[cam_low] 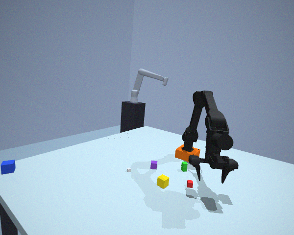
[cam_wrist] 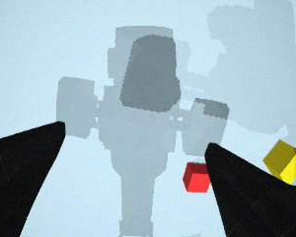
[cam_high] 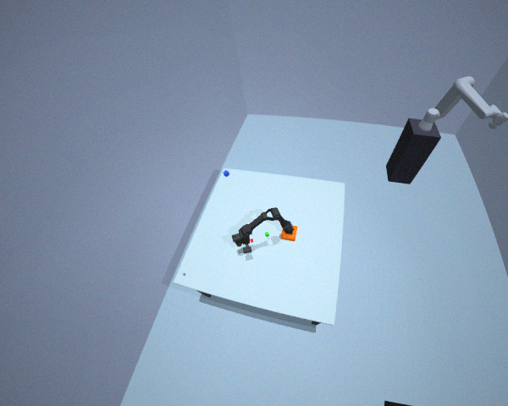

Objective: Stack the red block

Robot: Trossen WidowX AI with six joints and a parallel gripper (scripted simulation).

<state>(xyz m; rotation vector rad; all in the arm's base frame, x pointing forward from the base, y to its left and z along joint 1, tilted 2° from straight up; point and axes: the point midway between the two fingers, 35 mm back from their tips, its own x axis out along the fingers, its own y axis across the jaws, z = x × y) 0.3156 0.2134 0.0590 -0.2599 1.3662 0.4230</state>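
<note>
Right now the red block is 20 mm behind my gripper tip, 90 mm to the right of it and 60 mm below it. The rest, counted from my gripper tip: purple block 50 mm behind, 310 mm to the right, 50 mm below; yellow block 60 mm ahead, 190 mm to the right, 50 mm below; small white cube 80 mm ahead, 380 mm to the right, 60 mm below.
</note>
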